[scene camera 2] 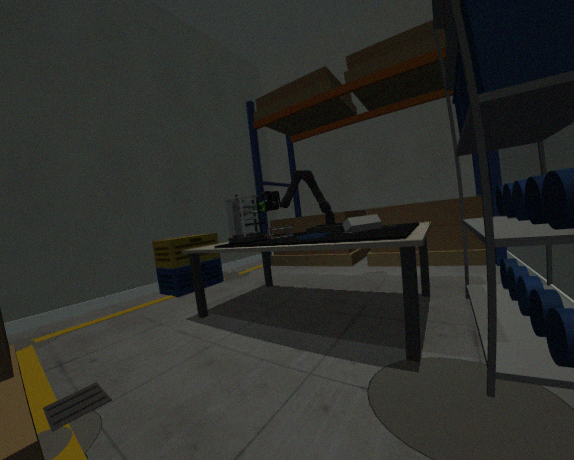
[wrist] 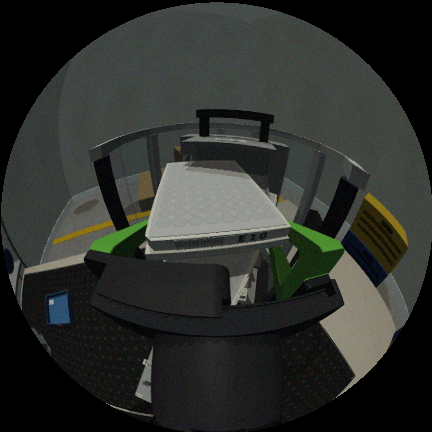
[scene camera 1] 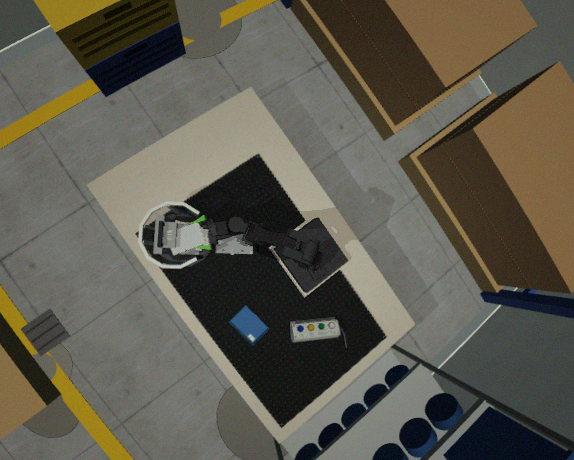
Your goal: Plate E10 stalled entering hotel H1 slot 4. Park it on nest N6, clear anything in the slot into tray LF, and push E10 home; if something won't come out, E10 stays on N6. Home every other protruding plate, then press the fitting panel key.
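Frame: origin at the arm's base, x back, y down, z right, level; centimetres.
Seen in the pictures: gripper, between the fingertips: (scene camera 2: 250, 208) (wrist: 216, 217) (scene camera 1: 189, 236); arm's base, origin of its link: (scene camera 2: 330, 225).
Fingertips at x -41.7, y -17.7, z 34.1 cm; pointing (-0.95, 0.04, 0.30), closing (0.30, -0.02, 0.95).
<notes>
Offsets run from my fingertips to a thing's top centre. "pt": to the spot under its first point. Level surfaces: height alone.
Plate E10 @[dz -0.4, dx -1.3, dy -3.0 cm] (scene camera 1: 194, 238) (wrist: 215, 200), white with a labelled front edge, sticks out level toward my wrist from the hotel @[dz +2.4, dx -3.8, dy -9.5 cm] (scene camera 1: 171, 245) (wrist: 225, 152). My gripper (scene camera 1: 203, 233) (scene camera 2: 261, 206) (wrist: 216, 217) has its green fingers at both side edges of the plate and is shut on it. The slot behind E10 is hidden. Pale parts show below the plate in the wrist view, partly covered by the gripper. A grey nest piece @[pt dz -11.5, dx +13.5, dy +15.5 cm] (scene camera 1: 234, 246) (wrist: 144, 385) lies under the arm. A blue tray @[dz -46.3, dx +2.3, dy +19.7 cm] (scene camera 1: 249, 324) (wrist: 59, 307) and the key panel @[dz -63.9, dx +27.3, dy +13.0 cm] (scene camera 1: 315, 336) (scene camera 2: 362, 223) lie on the mat.
A pale ring (scene camera 1: 141, 235) (wrist: 150, 132) on posts surrounds the hotel and opens toward the arm. A black handle @[pt dz +4.3, dx -7.0, dy -8.5 cm] (wrist: 235, 116) tops the hotel. The black mat @[dy +21.4 cm] (scene camera 1: 310, 385) lies on the pale table @[dy +22.7 cm] (scene camera 1: 240, 115). The arm's base (scene camera 1: 325, 240) stands at the table's long edge.
</notes>
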